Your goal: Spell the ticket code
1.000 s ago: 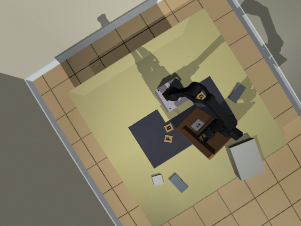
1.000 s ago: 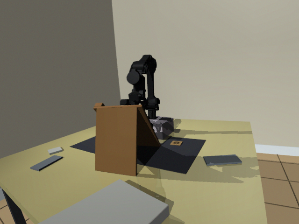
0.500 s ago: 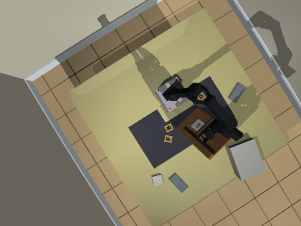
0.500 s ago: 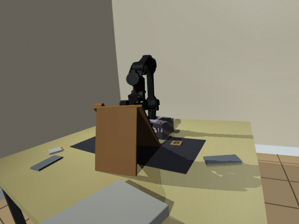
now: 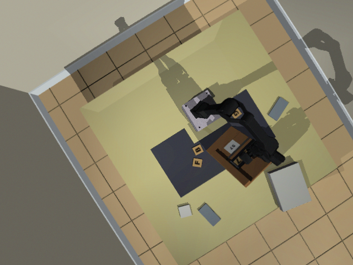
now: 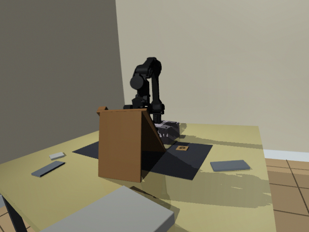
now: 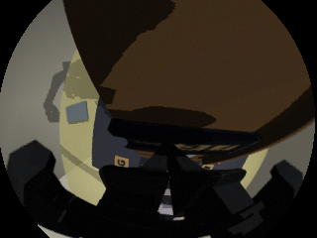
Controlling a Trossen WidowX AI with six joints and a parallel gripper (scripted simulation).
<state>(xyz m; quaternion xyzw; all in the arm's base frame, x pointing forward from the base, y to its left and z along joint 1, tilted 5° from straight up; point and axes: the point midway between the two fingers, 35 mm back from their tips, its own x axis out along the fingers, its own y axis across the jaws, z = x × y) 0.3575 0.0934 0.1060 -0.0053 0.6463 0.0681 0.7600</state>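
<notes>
Right now my gripper tip is 5 cm past the white ticket, 6 cm to the left of it and 8 cm above it. The rest, counted from my gripper tip: dark mat: 16 cm behind, 11 cm to the right, 18 cm below; small white block: 12 cm ahead, 56 cm to the right, 17 cm below; large grey box: 42 cm ahead, 10 cm to the left, 16 cm below.
</notes>
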